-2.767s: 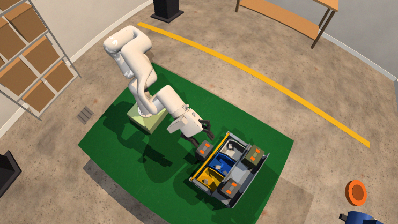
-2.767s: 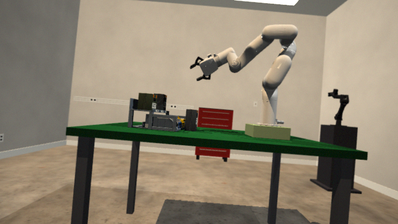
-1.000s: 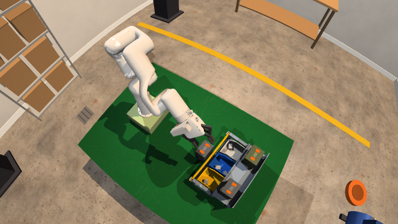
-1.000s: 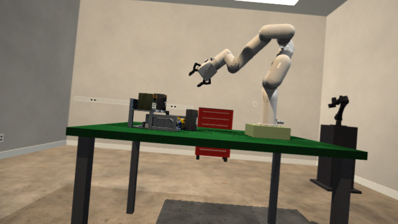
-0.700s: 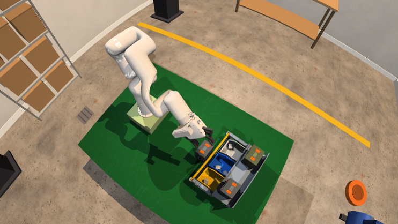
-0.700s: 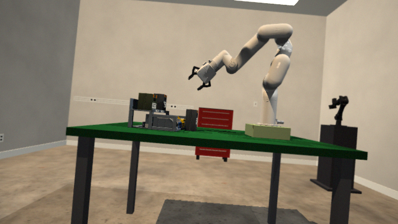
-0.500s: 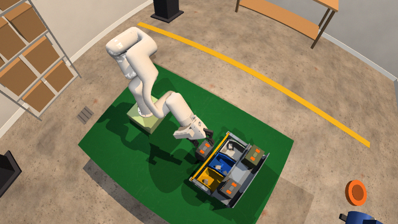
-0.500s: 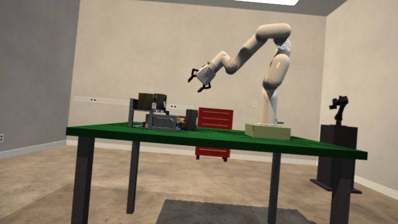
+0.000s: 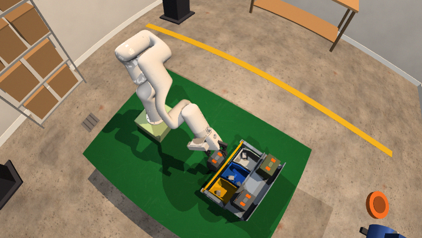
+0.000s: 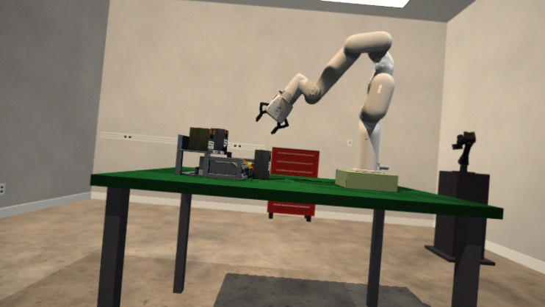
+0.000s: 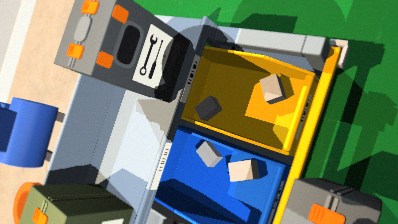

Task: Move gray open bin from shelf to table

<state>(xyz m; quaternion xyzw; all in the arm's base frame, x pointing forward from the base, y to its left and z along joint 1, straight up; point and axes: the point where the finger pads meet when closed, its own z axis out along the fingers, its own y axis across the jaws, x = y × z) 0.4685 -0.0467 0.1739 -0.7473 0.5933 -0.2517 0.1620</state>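
Now: hand 2 cm to the right of the dark box and 18 cm above it. Also, from my hand: yellow bar 5 cm ahead, 2 cm to the left, 18 cm below; then blue bin 15 cm ahead, 1 cm to the left, 20 cm below; then shelf 18 cm ahead, 1 cm to the left, 18 cm below.
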